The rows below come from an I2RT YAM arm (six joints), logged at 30 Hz.
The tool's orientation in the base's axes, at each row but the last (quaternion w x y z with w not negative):
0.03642, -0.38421, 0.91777, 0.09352
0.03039, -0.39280, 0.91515, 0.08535
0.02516, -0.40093, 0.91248, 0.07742
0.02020, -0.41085, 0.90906, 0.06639
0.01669, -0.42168, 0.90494, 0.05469
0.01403, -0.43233, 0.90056, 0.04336
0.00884, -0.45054, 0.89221, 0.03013
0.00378, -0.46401, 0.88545, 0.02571
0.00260, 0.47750, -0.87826, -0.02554
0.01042, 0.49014, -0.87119, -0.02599
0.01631, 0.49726, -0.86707, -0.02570
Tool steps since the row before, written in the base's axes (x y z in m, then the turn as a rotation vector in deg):
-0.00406, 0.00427, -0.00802, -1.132, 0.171, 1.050
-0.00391, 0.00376, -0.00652, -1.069, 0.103, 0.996
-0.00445, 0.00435, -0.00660, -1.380, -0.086, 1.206
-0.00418, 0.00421, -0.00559, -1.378, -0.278, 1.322
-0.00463, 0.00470, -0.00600, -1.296, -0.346, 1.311
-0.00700, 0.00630, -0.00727, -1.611, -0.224, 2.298
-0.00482, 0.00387, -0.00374, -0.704, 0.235, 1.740
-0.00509, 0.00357, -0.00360, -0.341, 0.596, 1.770
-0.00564, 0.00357, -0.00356, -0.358, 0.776, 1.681
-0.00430, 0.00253, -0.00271, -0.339, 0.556, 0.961
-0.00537, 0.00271, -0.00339, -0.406, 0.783, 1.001
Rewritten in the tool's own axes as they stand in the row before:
0.00098, 0.00467, 0.00873, 0.530, 1.074, -0.989
0.00081, 0.00451, 0.00713, 0.541, 0.976, -0.949
0.00056, 0.00537, 0.00729, 0.867, 1.104, -1.182
0.00014, 0.00530, 0.00619, 0.998, 0.989, -1.323
-0.00014, 0.00603, 0.00657, 0.998, 0.882, -1.321
-0.00006, 0.00890, 0.00789, 1.038, 1.269, -2.289
-0.00009, 0.00600, 0.00403, 0.155, 0.785, -1.714
0.00008, 0.00606, 0.00386, -0.350, 0.693, -1.733
0.00014, 0.00650, 0.00387, -0.490, 0.801, -1.636
0.00009, 0.00483, 0.00298, -0.306, 0.631, -0.925
0.00036, 0.00579, 0.00375, -0.468, 0.805, -0.955

